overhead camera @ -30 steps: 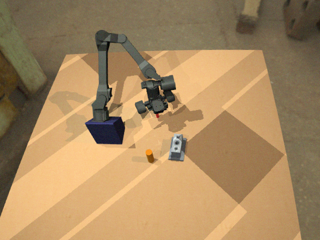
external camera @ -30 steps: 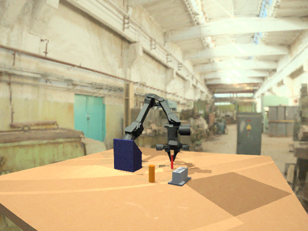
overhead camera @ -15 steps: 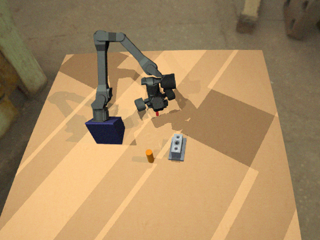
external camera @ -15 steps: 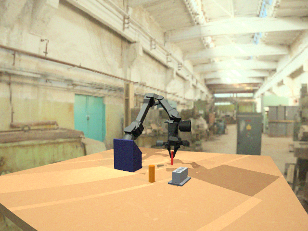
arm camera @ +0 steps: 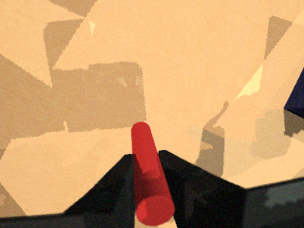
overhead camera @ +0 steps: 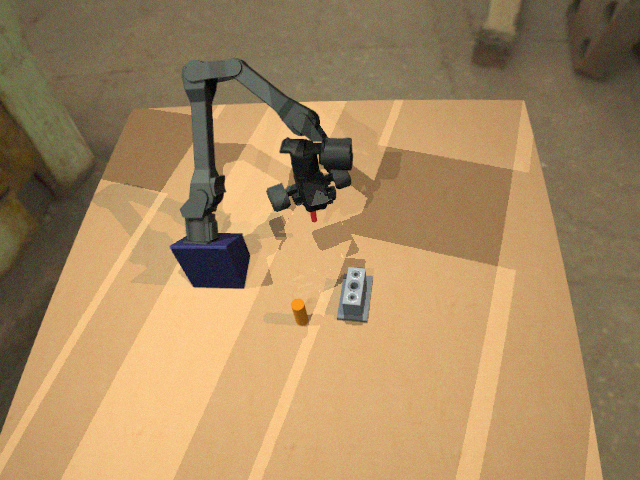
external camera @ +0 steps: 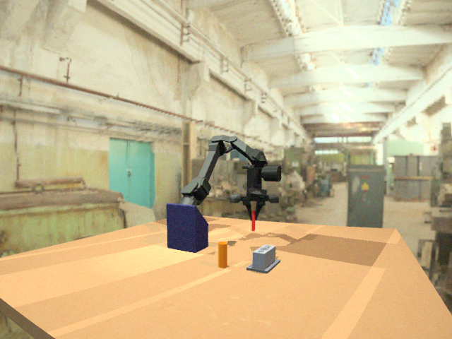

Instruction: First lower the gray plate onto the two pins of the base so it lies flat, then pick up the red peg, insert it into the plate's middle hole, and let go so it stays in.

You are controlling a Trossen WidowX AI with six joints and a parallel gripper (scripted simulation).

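Right now my gripper tip is 13 cm short of the gray plate, 16 cm to the left of it and 6 cm above it. Also, from my gripper tip: red peg right at my gripper tip; then orange cylinder 2 cm ahead, 24 cm to the right, 7 cm below; then flat gray base 13 cm ahead, 16 cm to the right, 10 cm below.
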